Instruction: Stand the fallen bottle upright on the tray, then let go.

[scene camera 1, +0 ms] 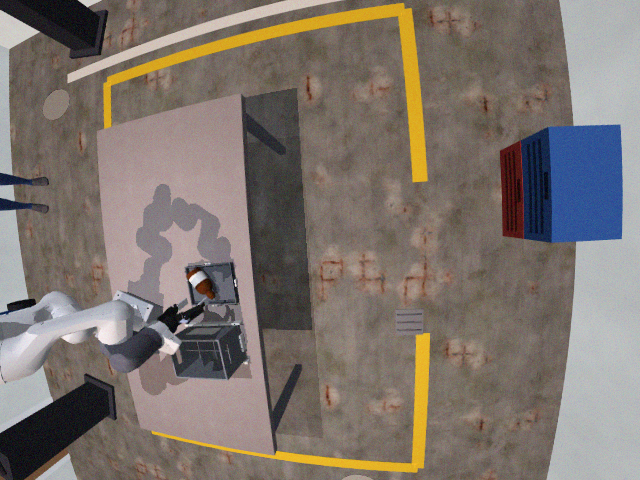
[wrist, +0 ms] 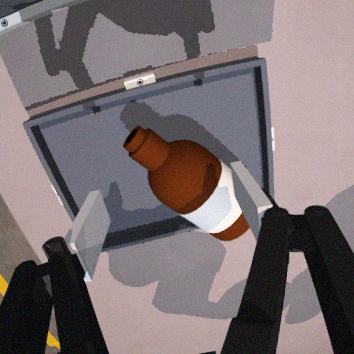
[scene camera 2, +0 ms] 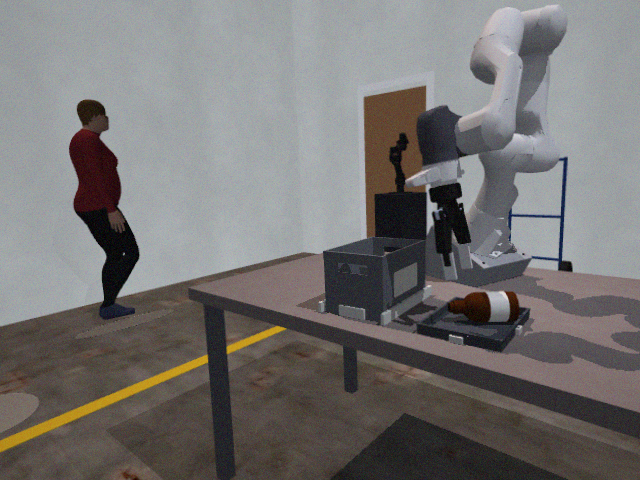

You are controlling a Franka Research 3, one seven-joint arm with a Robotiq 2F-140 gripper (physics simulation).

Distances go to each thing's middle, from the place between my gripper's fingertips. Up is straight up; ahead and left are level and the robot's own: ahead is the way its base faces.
The brown bottle (scene camera 2: 478, 306) is 40 mm behind my hand, 50 mm to the left of it and 80 mm below it.
